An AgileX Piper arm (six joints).
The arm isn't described. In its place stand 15 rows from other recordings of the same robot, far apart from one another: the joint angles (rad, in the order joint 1, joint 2, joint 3, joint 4, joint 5, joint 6), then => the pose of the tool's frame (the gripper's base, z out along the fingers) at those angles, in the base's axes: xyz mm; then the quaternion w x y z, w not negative.
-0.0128, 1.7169, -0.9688, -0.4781, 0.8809, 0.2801 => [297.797 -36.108 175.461 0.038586 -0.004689 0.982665 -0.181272]
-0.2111, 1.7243, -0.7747, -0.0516, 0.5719, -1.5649 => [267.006 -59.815 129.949 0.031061 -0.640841 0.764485 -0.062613]
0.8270, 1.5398, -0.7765, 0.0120, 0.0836, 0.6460 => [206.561 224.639 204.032 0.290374 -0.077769 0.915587 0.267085]
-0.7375, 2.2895, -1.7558, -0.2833, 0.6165, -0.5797 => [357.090 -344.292 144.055 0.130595 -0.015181 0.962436 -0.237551]
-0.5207, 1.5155, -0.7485, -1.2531, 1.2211, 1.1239 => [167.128 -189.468 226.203 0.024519 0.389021 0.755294 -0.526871]
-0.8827, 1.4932, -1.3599, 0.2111, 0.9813, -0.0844 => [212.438 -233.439 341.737 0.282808 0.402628 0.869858 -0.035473]
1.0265, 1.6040, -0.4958, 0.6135, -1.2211, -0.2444 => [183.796 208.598 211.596 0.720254 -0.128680 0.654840 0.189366]
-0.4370, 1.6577, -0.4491, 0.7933, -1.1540, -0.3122 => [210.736 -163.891 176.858 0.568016 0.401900 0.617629 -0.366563]
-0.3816, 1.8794, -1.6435, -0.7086, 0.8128, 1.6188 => [381.422 -199.393 306.034 0.410059 0.670889 0.611136 -0.090952]
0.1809, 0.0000, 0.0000, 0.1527, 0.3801, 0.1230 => [50.789 14.510 179.473 0.577932 0.016797 0.801206 0.154213]
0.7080, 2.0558, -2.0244, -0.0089, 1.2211, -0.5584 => [342.992 292.619 307.148 0.201128 -0.580126 0.789232 0.010658]
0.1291, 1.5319, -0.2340, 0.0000, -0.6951, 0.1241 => [213.911 27.770 134.901 0.499432 -0.002160 0.864015 0.063568]
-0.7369, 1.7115, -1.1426, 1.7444, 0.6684, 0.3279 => [317.291 -212.909 276.056 0.251222 0.740267 0.293881 0.550023]
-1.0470, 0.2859, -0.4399, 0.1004, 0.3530, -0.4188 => [37.035 -57.813 310.938 0.524389 0.252431 0.700867 -0.412407]
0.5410, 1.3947, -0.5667, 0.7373, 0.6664, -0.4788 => [163.192 142.162 175.793 0.068559 -0.223261 0.940342 0.247409]
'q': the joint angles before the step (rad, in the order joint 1, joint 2, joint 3, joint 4, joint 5, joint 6). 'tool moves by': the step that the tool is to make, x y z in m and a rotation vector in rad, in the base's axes. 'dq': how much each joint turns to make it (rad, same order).
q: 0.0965 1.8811 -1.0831 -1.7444 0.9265 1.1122
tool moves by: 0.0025 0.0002 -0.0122 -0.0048 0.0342 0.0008
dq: -0.0001 0.0322 0.0000 0.0000 -0.0001 -0.0029
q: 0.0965 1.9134 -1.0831 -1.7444 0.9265 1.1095
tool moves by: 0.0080 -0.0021 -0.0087 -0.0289 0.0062 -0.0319
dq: -0.0017 0.0515 -0.0352 -0.0001 0.0419 0.0002
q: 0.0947 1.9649 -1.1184 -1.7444 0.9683 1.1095
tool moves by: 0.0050 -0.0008 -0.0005 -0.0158 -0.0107 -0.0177
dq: -0.0001 0.0214 -0.0263 -0.0001 0.0247 0.0000
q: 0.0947 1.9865 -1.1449 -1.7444 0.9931 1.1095
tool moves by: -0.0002 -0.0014 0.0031 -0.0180 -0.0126 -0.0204
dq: 0.0000 0.0001 -0.0061 0.0000 0.0283 -0.0001
